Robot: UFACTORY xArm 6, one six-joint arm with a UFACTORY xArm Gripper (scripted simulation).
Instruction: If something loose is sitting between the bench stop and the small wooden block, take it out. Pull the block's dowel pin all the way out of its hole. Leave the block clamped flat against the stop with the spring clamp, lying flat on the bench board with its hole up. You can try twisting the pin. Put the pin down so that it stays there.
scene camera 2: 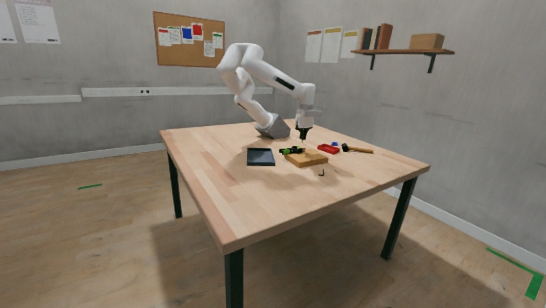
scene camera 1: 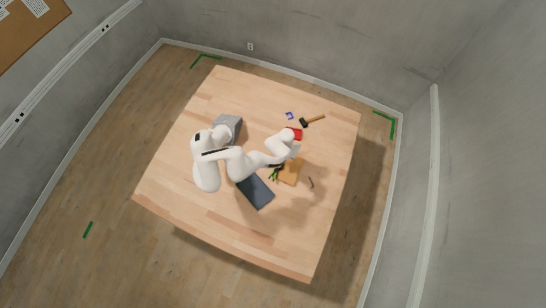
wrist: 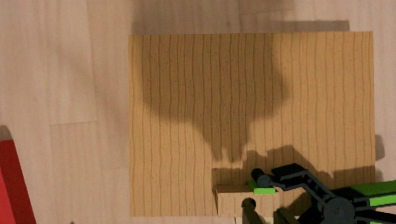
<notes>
I see a dark flat tray (scene camera 1: 258, 193), a wooden block (wrist: 227, 196) and a bench stop (wrist: 204, 109).
The wrist view does not show the dark flat tray: it is out of frame.
</notes>
